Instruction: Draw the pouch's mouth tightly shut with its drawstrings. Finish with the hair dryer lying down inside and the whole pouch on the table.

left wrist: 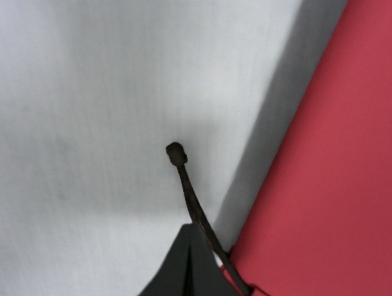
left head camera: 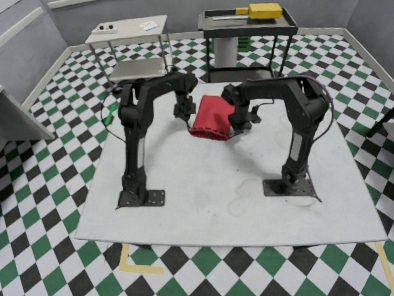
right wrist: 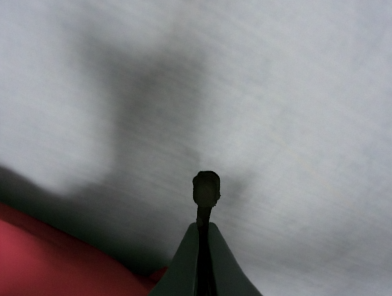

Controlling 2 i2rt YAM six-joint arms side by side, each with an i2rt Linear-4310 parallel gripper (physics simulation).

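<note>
The red pouch (left head camera: 212,111) (left wrist: 320,175) (right wrist: 50,260) lies on the white table (left head camera: 200,200), its mouth facing the table's front edge. Black cord is laced round the mouth, which looks slack and partly open. The hair dryer cannot be made out. My left gripper (left head camera: 188,128) (left wrist: 190,234) is shut at the mouth's left corner; the left drawstring (left wrist: 194,202) runs past the right side of its fingertips, not visibly between them, its knobbed end beyond. My right gripper (left head camera: 243,131) (right wrist: 202,234) is shut on the right drawstring (right wrist: 204,212), whose knobbed end sticks out past the fingertips.
Behind the table stand a pale cart (left head camera: 112,37) and a black cart (left head camera: 250,31) with a yellow box (left head camera: 266,11) on it. A green object (left head camera: 110,114) shows beside the table's left edge. Both arms arch over the table, close to the pouch's two sides.
</note>
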